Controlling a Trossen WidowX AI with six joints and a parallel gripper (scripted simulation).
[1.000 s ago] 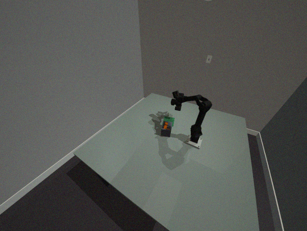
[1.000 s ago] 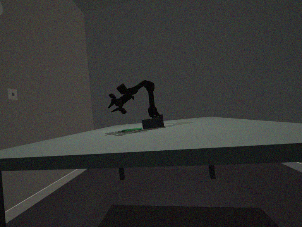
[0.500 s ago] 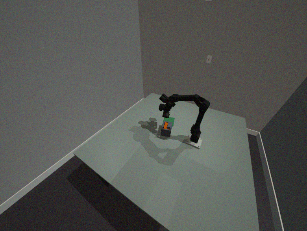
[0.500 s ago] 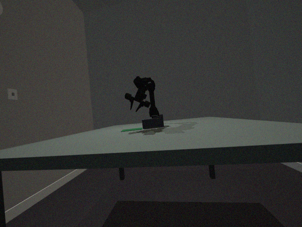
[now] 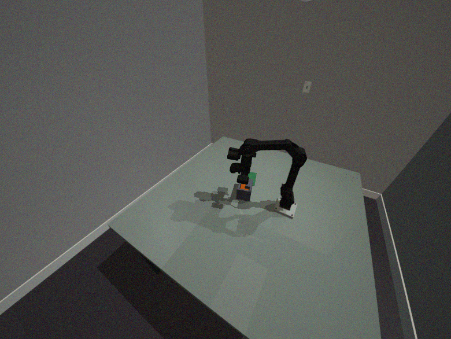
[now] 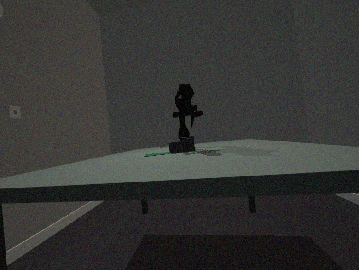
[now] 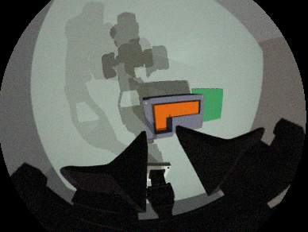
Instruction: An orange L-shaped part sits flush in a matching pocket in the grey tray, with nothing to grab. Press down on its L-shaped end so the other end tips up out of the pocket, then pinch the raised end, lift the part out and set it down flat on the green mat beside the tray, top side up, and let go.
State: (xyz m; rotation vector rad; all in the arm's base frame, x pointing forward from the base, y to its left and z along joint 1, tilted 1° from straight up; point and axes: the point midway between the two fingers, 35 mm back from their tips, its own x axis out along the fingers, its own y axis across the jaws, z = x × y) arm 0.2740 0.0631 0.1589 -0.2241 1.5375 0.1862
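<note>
Now: gripper tip 10 cm above the orange L-shaped part and 5 cm to the left of it. The rest, counted from my gripper tip: green mat (21 cm to the right, 16 cm below, 4 cm ahead).
</note>
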